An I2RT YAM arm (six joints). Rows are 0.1 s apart.
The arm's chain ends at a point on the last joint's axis. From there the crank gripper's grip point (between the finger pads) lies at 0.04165 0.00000 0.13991 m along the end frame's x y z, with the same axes.
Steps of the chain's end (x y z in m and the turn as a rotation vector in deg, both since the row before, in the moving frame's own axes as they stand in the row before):
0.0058 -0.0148 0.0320 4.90 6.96 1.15
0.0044 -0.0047 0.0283 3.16 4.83 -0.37
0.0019 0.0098 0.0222 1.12 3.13 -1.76
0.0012 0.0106 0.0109 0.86 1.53 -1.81
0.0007 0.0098 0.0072 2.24 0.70 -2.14
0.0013 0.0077 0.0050 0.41 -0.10 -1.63
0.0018 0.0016 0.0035 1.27 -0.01 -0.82
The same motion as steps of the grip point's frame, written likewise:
0.0225 -0.0255 0.0255 4.90 6.96 1.15
0.0160 -0.0126 0.0241 3.16 4.83 -0.37
0.0094 0.0057 0.0197 1.12 3.13 -1.76
0.0049 0.0071 0.0097 0.86 1.53 -1.81
0.0023 0.0028 0.0065 2.24 0.70 -2.14
0.0010 0.0055 0.0051 0.41 -0.10 -1.63
0.0017 -0.0021 0.0035 1.27 -0.01 -0.82

